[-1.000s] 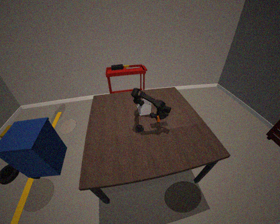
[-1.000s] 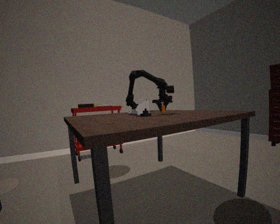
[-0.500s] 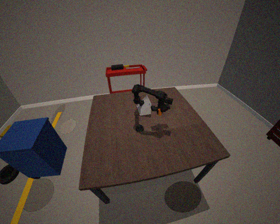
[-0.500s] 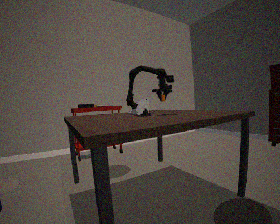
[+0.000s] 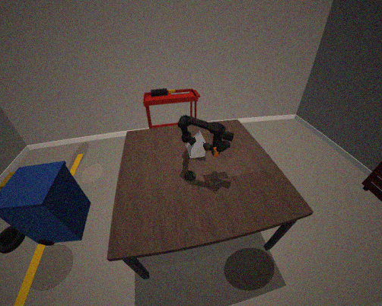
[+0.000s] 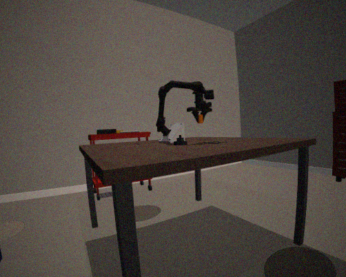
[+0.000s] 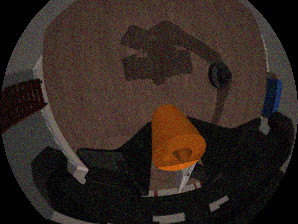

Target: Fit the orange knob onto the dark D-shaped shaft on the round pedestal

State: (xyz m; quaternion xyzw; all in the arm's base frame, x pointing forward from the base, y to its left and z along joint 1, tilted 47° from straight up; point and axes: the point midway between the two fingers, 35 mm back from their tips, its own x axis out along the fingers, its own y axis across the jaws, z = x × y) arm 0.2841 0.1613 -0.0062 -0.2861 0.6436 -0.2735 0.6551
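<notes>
Now: gripper tip 60 mm short of the round dark pedestal, 200 mm to the left of it and 110 mm above it. The rest, counted from my gripper tip: orange knob (20 mm above).
</notes>
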